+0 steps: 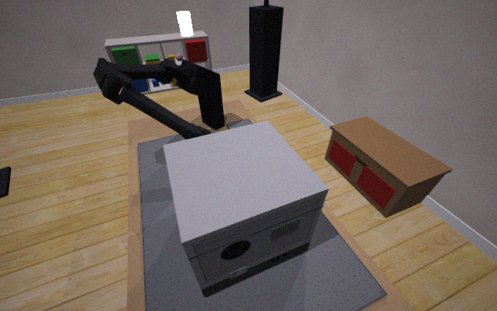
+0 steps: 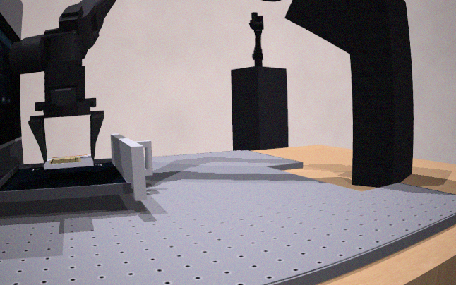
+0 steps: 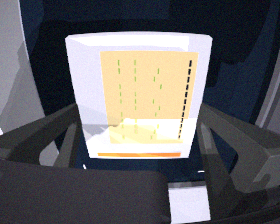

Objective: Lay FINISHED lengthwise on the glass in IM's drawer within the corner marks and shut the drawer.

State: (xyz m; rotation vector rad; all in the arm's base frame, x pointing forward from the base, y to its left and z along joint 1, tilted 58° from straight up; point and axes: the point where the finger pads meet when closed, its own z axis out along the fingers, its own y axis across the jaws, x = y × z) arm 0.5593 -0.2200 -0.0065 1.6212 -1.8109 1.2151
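The drawer lies 20 mm ahead of my hand and 10 mm below it. Round my hand: finished cassette (10 mm to the right, 10 mm below).
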